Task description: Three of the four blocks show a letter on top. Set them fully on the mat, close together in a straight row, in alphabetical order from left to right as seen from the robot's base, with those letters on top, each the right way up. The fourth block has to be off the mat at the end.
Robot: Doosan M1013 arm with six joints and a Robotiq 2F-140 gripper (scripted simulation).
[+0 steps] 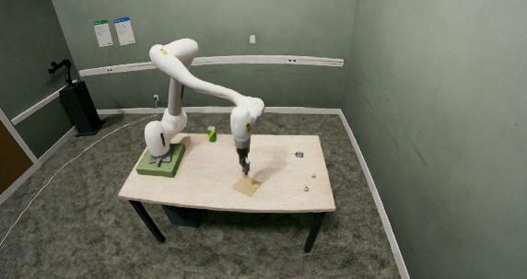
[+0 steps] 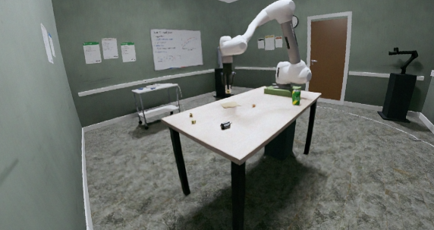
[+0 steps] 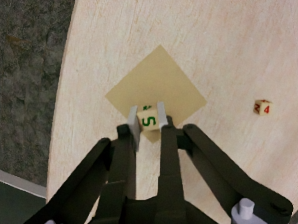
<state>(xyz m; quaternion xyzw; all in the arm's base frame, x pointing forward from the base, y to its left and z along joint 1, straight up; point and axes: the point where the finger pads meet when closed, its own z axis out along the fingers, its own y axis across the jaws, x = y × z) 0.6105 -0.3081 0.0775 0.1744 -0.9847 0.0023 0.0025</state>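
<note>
The tan mat lies 140 mm below my hand, 10 mm to the left of it and 10 mm ahead of it. Round my hand: black object (400 mm ahead, 240 mm to the left, 120 mm below); can (510 mm to the left, 230 mm behind, 70 mm below).
</note>
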